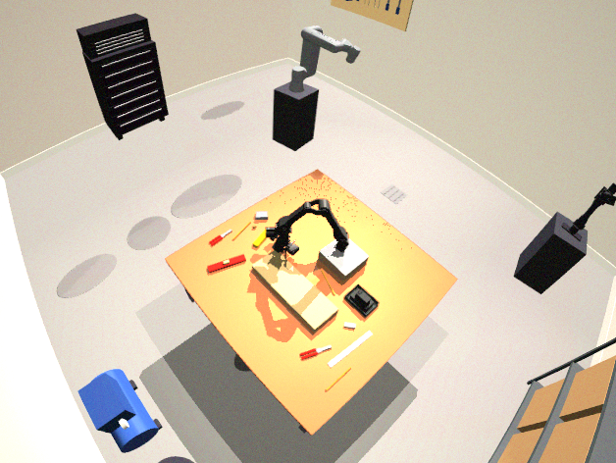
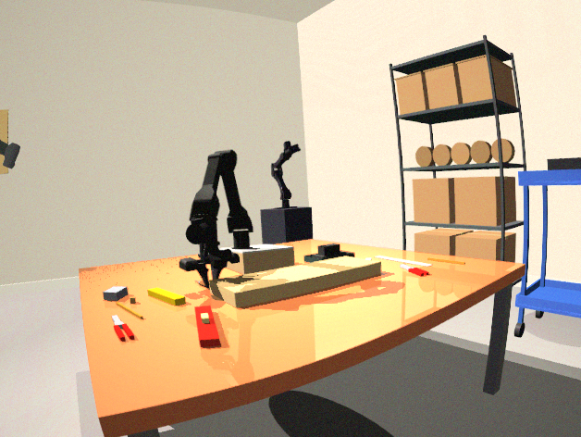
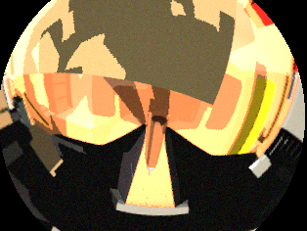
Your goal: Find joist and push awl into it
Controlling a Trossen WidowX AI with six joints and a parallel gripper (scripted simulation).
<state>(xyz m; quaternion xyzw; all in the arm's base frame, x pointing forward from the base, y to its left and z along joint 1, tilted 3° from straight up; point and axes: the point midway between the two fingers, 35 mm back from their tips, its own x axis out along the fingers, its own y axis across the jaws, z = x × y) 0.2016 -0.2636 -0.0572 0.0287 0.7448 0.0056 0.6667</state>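
My gripper tip is now 6 cm past the awl. Round my gripper tip: grey block (11 cm behind, 29 cm to the right, 1 cm above); then red level (30 cm ahead, 19 cm to the right, 1 cm above); then yellow block (1 cm ahead, 17 cm to the right, 1 cm above).
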